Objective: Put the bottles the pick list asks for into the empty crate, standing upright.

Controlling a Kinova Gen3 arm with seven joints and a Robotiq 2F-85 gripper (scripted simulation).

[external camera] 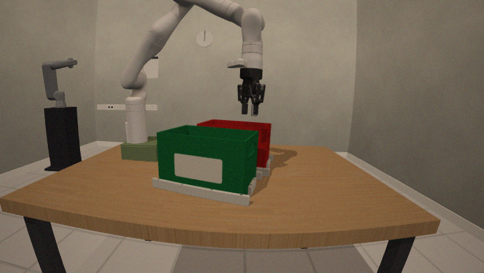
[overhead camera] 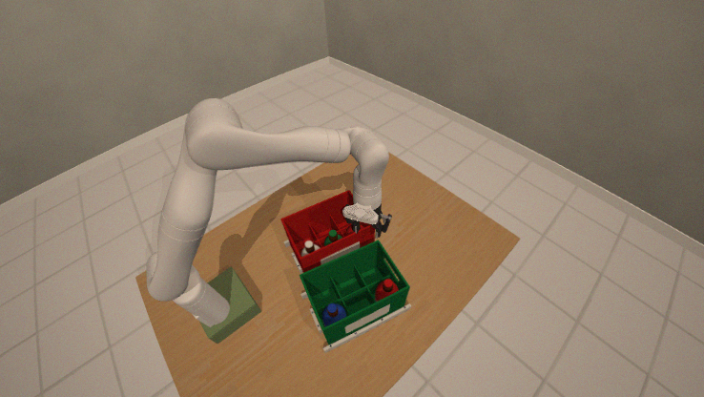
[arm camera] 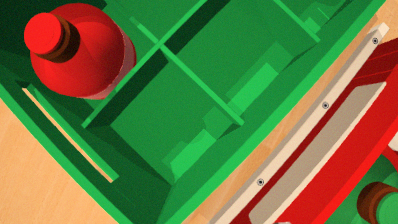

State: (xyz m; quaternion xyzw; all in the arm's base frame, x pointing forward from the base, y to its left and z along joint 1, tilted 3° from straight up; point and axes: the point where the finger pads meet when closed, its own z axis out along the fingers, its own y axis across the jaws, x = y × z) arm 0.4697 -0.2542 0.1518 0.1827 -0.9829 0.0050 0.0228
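My hand is 15 cm above the red-labelled bottle, 13 cm to the left of it and 7 cm past it. The rest, counted from my hand: green crate: 16 cm below, 13 cm behind, 5 cm to the right; red-label bottle: 15 cm below, 9 cm to the left, 5 cm ahead; green-label bottle: 15 cm below, 12 cm to the left, 4 cm behind.
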